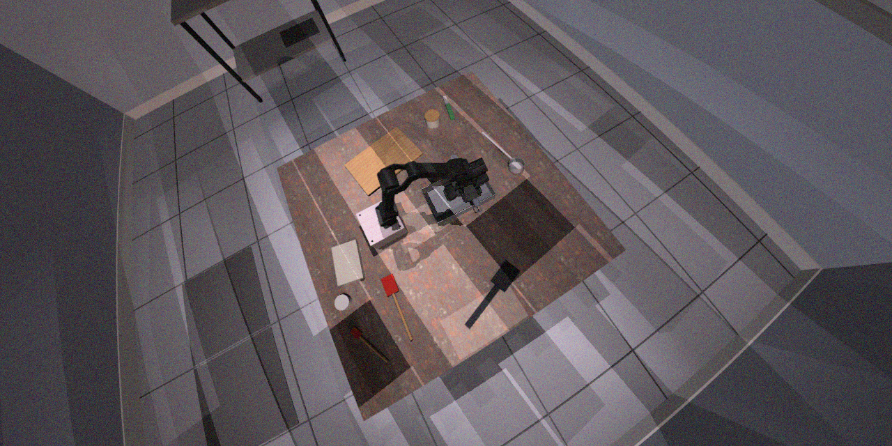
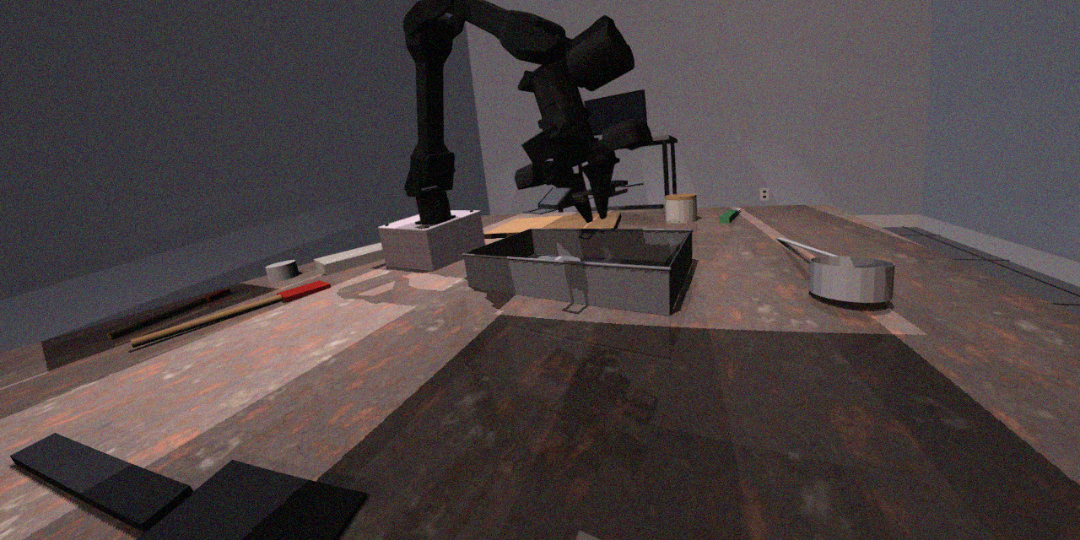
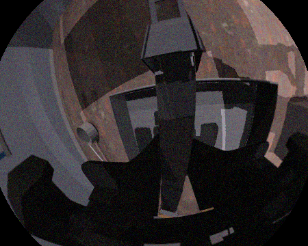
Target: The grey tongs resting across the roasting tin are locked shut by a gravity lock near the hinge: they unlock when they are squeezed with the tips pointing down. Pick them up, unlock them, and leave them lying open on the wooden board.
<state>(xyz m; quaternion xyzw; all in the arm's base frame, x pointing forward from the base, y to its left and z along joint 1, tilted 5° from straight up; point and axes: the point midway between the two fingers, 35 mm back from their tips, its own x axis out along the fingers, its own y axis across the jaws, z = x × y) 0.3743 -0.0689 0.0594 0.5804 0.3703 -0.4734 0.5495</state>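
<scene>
Right now the wooden board is 270 mm behind my gripper tip, 420 mm to the left of it and 90 mm below it. Also, from my gripper tip: roasting tin: 40 mm behind, 40 mm to the left, 70 mm below; black spatula: 140 mm behind, 420 mm to the right, 90 mm below; brown jar: 70 mm ahead, 490 mm to the left, 60 mm below.
</scene>
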